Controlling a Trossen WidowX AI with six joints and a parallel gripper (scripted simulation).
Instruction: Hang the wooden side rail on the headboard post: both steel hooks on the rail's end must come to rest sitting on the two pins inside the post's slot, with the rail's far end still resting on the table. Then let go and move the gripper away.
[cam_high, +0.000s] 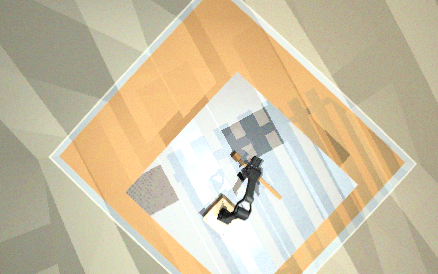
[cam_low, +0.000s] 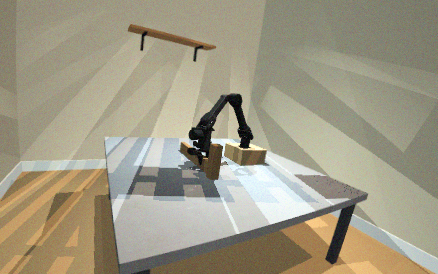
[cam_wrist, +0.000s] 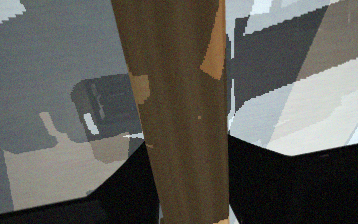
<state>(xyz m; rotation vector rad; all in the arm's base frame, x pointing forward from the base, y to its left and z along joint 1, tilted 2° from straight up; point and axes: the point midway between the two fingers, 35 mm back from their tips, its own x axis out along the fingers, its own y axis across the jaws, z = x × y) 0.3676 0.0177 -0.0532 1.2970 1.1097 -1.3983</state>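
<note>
My gripper tip is 3 cm short of the headboard post, 12 cm to the right of it and 6 cm below it.
</note>
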